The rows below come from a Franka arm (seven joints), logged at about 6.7 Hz.
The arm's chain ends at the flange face. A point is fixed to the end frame.
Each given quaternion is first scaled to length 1.
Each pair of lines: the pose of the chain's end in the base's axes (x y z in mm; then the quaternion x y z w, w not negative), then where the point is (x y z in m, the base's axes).
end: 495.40, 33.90, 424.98, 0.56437, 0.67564, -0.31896, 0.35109
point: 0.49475 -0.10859 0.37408
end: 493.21, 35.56, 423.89, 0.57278, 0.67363, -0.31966, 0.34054
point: 0.48917 -0.10607 0.37079
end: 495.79, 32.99, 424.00, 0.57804, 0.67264, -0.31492, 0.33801
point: 0.49114 -0.10795 0.36915
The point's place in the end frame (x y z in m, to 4 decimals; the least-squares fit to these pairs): -0.0342 -0.0216 0.1458
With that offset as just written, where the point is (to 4 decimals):
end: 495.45, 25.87, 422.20, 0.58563, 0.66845, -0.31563, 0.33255
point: 0.4881 -0.1145 0.3662
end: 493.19, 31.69, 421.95, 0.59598, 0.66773, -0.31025, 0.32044
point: 0.4831 -0.1069 0.3621
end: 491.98, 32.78, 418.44, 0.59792, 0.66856, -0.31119, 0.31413
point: 0.4805 -0.1053 0.3576
